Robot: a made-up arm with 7 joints. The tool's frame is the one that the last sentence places.
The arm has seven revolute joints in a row. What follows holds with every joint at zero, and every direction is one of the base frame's.
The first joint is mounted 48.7 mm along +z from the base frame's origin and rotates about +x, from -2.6 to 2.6 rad.
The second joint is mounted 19 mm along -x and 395.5 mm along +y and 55.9 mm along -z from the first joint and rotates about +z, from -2.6 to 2.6 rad.
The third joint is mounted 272.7 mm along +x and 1 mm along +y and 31.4 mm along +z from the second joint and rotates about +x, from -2.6 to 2.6 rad.
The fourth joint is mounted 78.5 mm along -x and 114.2 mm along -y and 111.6 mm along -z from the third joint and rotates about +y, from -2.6 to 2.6 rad.
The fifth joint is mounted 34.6 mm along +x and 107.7 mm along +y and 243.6 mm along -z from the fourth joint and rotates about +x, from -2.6 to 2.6 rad.
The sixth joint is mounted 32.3 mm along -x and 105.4 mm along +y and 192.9 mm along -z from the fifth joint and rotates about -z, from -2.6 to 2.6 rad.
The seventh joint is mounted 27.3 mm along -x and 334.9 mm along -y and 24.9 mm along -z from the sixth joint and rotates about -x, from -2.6 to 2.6 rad.
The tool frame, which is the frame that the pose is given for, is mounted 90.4 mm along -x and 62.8 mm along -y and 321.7 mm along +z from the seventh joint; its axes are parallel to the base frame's.
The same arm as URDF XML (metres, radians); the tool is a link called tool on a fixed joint. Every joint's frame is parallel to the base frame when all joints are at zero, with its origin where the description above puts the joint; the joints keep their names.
<robot name="arm">
<joint name="tool_fixed" type="fixed"><parent link="link7"/><child link="tool"/><origin xyz="-0.0904 -0.0628 0.3217" rpy="0 0 0"/></joint>
<joint name="joint 7" type="revolute"><parent link="link6"/><child link="link7"/><origin xyz="-0.0273 -0.3349 -0.0249" rpy="0 0 0"/><axis xyz="-1 0 0"/><limit lower="-2.6" upper="2.6"/></joint>
<joint name="joint 6" type="revolute"><parent link="link5"/><child link="link6"/><origin xyz="-0.0323 0.1054 -0.1929" rpy="0 0 0"/><axis xyz="0 0 -1"/><limit lower="-2.6" upper="2.6"/></joint>
<joint name="joint 5" type="revolute"><parent link="link4"/><child link="link5"/><origin xyz="0.0346 0.1077 -0.2436" rpy="0 0 0"/><axis xyz="1 0 0"/><limit lower="-2.6" upper="2.6"/></joint>
<joint name="joint 4" type="revolute"><parent link="link3"/><child link="link4"/><origin xyz="-0.0785 -0.1142 -0.1116" rpy="0 0 0"/><axis xyz="0 1 0"/><limit lower="-2.6" upper="2.6"/></joint>
<joint name="joint 3" type="revolute"><parent link="link2"/><child link="link3"/><origin xyz="0.2727 0.001 0.0314" rpy="0 0 0"/><axis xyz="1 0 0"/><limit lower="-2.6" upper="2.6"/></joint>
<joint name="joint 2" type="revolute"><parent link="link1"/><child link="link2"/><origin xyz="-0.019 0.3955 -0.0559" rpy="0 0 0"/><axis xyz="0 0 1"/><limit lower="-2.6" upper="2.6"/></joint>
<joint name="joint 1" type="revolute"><parent link="base_link"/><child link="link1"/><origin xyz="0 0 0.0487" rpy="0 0 0"/><axis xyz="1 0 0"/><limit lower="-2.6" upper="2.6"/></joint>
<link name="base_link"/>
<link name="link1"/>
<link name="link2"/>
<link name="link3"/>
<link name="link4"/>
<link name="link5"/>
<link name="link6"/>
<link name="link7"/>
<link name="tool"/>
</robot>

